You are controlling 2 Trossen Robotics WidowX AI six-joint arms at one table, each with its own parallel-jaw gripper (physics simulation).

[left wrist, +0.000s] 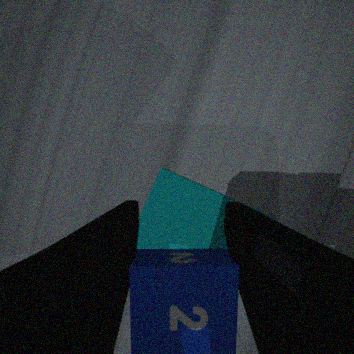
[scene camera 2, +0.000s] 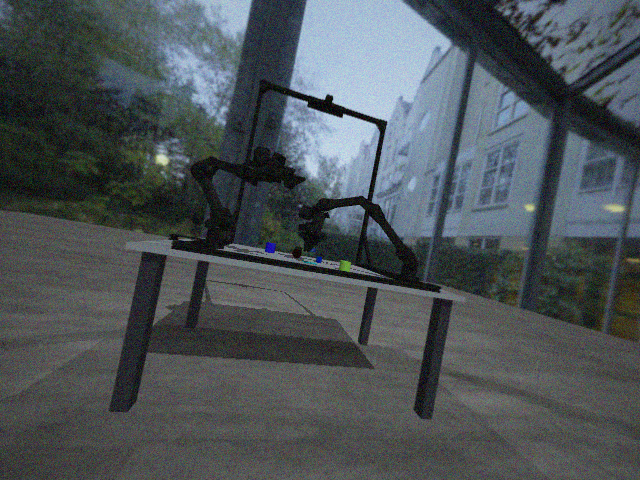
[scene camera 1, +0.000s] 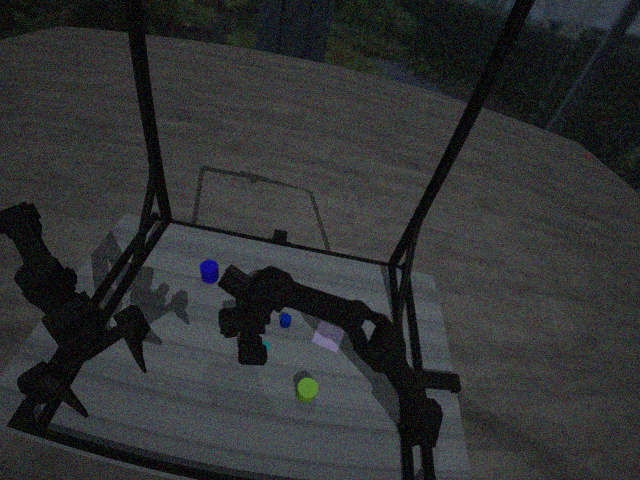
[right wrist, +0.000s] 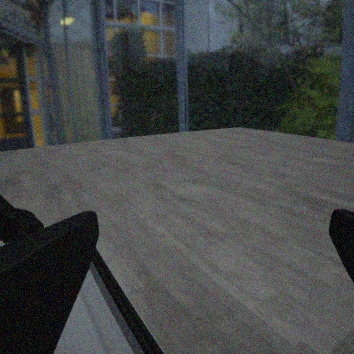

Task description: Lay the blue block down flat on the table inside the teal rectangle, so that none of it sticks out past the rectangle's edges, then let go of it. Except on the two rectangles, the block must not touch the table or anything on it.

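Teal rectangle [left wrist: 178, 213]. My left gripper [scene camera 1: 242, 345], [left wrist: 181, 212]. My right gripper [scene camera 1: 116, 393], [scene camera 2: 300, 175], [right wrist: 214, 222]: open, holding nothing.
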